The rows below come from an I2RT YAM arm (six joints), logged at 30 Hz.
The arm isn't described. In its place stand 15 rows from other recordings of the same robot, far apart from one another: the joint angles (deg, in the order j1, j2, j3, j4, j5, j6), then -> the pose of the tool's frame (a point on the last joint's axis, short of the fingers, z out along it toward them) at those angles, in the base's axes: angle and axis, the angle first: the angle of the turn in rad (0 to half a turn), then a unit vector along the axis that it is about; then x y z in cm.
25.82 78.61 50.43 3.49 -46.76 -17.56 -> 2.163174, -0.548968, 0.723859, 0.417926, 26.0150, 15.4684, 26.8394
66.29 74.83 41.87 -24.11 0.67 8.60 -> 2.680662, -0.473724, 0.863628, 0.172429, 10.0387, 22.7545, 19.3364
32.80 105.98 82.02 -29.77 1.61 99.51 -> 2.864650, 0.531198, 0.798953, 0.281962, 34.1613, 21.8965, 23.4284
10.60 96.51 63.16 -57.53 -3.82 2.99 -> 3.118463, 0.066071, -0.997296, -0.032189, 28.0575, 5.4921, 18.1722
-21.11 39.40 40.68 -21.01 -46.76 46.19 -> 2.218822, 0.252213, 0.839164, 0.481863, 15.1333, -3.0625, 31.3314
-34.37 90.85 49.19 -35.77 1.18 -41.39 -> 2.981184, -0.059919, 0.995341, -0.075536, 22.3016, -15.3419, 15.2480
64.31 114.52 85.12 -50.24 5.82 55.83 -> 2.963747, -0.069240, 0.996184, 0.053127, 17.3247, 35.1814, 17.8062
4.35 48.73 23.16 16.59 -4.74 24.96 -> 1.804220, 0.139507, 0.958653, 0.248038, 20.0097, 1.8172, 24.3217
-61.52 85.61 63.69 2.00 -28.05 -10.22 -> 1.934284, 0.265308, 0.942947, -0.201153, 18.0940, -29.8421, 30.5011
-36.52 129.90 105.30 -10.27 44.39 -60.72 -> 3.077654, -0.001129, 0.839638, -0.543145, 40.2006, -32.8674, 21.1747
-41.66 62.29 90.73 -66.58 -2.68 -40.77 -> 2.442009, -0.003452, 0.957093, -0.289761, 12.8314, -11.1935, 44.8998
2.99 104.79 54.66 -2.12 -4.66 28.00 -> 2.529667, 0.201217, 0.970957, 0.129436, 35.6889, 2.1538, 13.2614
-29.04 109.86 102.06 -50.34 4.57 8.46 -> 2.609363, 0.330858, 0.939391, -0.089874, 36.4382, -20.5557, 29.5003
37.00 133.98 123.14 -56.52 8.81 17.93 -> 2.721745, -0.150381, 0.988338, 0.023965, 40.0413, 29.4906, 21.5557
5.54 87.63 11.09 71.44 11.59 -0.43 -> 1.661964, 0.040386, 0.997367, -0.060241, 23.2507, 1.5366, 14.3293
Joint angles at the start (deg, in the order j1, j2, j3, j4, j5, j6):
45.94, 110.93, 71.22, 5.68, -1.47, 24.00
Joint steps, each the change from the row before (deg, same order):
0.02, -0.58, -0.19, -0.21, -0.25, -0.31
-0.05, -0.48, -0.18, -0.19, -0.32, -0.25
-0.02, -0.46, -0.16, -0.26, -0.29, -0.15
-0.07, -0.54, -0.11, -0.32, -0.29, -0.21
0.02, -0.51, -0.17, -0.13, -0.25, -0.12
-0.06, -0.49, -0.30, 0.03, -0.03, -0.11
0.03, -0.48, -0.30, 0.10, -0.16, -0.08
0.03, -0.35, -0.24, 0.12, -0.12, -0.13
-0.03, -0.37, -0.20, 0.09, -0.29, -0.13
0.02, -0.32, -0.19, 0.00, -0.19, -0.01
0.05, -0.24, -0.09, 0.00, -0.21, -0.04
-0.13, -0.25, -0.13, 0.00, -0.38, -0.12
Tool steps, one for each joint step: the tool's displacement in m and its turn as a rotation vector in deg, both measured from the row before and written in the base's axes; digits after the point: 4 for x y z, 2 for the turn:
-0.0013, -0.0009, 0.0028, 0.05, -0.22, 0.40
-0.0008, -0.0011, 0.0021, 0.06, -0.10, 0.35
-0.0010, -0.0010, 0.0020, 0.06, -0.01, 0.30
-0.0008, -0.0013, 0.0027, 0.08, -0.09, 0.29
-0.0012, -0.0008, 0.0025, 0.18, -0.12, 0.29
-0.0008, -0.0014, 0.0018, 0.11, -0.21, 0.03
-0.0013, -0.0009, 0.0018, 0.22, -0.18, 0.21
-0.0010, -0.0006, 0.0013, 0.14, -0.20, 0.20
-0.0007, -0.0008, 0.0016, 0.22, -0.15, 0.28
-0.0009, -0.0006, 0.0012, 0.16, -0.02, 0.19
-0.0008, -0.0001, 0.0012, 0.16, -0.05, 0.25
0.0000, -0.0011, 0.0010, 0.16, -0.02, 0.26

